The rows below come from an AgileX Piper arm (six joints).
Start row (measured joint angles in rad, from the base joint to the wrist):
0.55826, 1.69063, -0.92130, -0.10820, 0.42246, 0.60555
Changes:
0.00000, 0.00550, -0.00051, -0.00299, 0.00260, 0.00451
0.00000, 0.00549, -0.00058, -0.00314, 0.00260, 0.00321
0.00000, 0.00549, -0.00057, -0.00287, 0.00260, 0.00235
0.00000, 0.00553, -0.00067, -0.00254, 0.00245, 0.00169
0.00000, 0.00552, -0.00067, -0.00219, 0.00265, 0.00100
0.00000, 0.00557, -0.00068, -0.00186, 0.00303, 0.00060
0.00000, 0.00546, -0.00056, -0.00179, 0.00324, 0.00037
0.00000, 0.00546, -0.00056, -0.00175, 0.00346, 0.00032
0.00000, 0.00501, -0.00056, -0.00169, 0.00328, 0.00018
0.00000, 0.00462, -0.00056, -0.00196, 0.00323, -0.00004
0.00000, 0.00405, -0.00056, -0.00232, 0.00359, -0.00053
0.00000, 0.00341, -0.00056, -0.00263, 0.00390, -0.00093
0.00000, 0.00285, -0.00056, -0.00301, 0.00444, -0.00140
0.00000, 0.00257, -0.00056, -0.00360, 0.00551, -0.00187
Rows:
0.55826, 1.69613, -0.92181, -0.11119, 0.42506, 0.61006
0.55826, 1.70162, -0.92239, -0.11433, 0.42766, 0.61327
0.55826, 1.70711, -0.92296, -0.11720, 0.43026, 0.61562
0.55826, 1.71264, -0.92363, -0.11974, 0.43271, 0.61731
0.55826, 1.71816, -0.92430, -0.12193, 0.43536, 0.61831
0.55826, 1.72373, -0.92498, -0.12379, 0.43839, 0.61891
0.55826, 1.72919, -0.92554, -0.12558, 0.44163, 0.61928
0.55826, 1.73465, -0.92610, -0.12733, 0.44509, 0.61960
0.55826, 1.73966, -0.92666, -0.12902, 0.44837, 0.61978
0.55826, 1.74428, -0.92722, -0.13098, 0.45160, 0.61974
0.55826, 1.74833, -0.92778, -0.13330, 0.45519, 0.61921
0.55826, 1.75174, -0.92834, -0.13593, 0.45909, 0.61828
0.55826, 1.75459, -0.92890, -0.13894, 0.46353, 0.61688
0.55826, 1.75716, -0.92946, -0.14254, 0.46904, 0.61501

